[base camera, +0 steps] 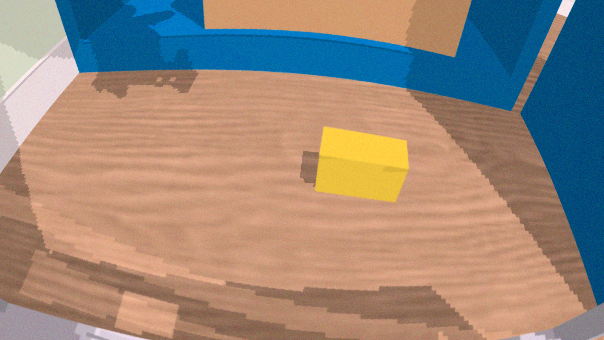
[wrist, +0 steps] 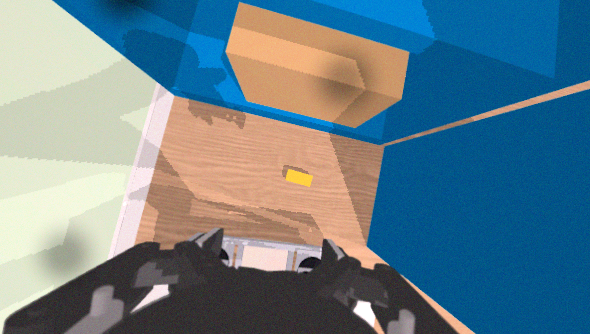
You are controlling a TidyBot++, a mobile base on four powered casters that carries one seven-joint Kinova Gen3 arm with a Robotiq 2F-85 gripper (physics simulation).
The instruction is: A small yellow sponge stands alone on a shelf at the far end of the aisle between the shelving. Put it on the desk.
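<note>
The small yellow sponge is a yellow block. It lies on the wooden floor in front of the blue shelving, right of centre in the base view and near the middle of the wrist view. My gripper is open and empty, at the bottom of the wrist view. It hangs high above the front of the robot's base, well short of the sponge and apart from it. The gripper does not show in the base view. The desk is not recognisable in either view.
A blue shelf unit stands beyond the sponge, with a tan box on its low board. A blue panel stands on the right. A pale wall with a white skirting board runs along the left.
</note>
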